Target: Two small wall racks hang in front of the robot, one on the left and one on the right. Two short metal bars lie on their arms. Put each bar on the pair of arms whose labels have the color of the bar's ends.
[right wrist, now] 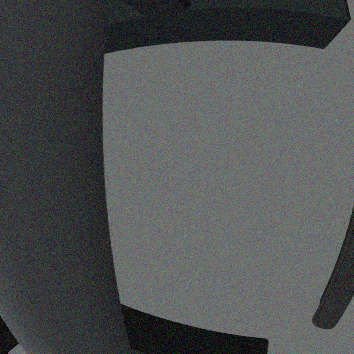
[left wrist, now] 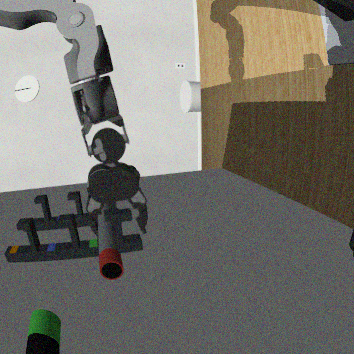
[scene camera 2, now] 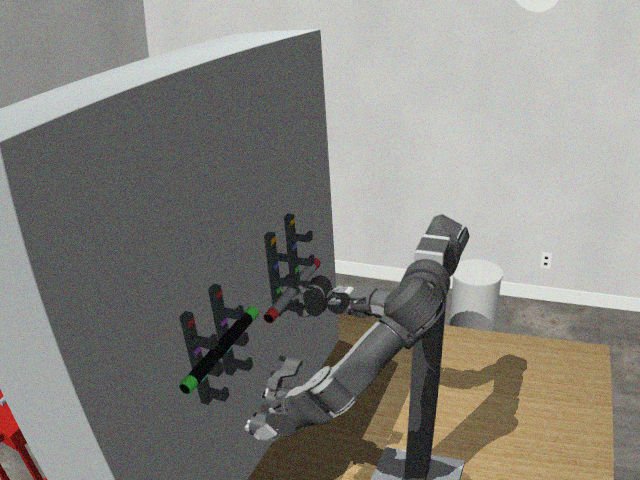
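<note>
A grey bar with red ends (scene camera 2: 284, 301) (left wrist: 110, 250) (right wrist: 50, 150) lies at the lowest, green-labelled arms of the right rack (scene camera 2: 270, 258) (left wrist: 30, 254), whose higher labels are blue and orange. My right gripper (scene camera 2: 294, 293) (left wrist: 120, 227) is part open around this bar, not clamped on it; in the right wrist view the bar fills the left side, hiding one finger. A black bar with green ends (scene camera 2: 219, 348) (left wrist: 44, 325) lies at the middle, purple-labelled arms of the left rack (scene camera 2: 189, 338); its top labels are red. My left gripper (scene camera 2: 265, 392) is open and empty, below and right of it.
The grey wall panel (scene camera 2: 206, 155) (left wrist: 200, 300) stands behind both racks. A wooden surface (scene camera 2: 558, 377) (left wrist: 270, 30) lies below, with the pedestal (scene camera 2: 426, 403) on it. A white cylinder (scene camera 2: 475, 294) (left wrist: 191, 96) stands beyond the wooden surface.
</note>
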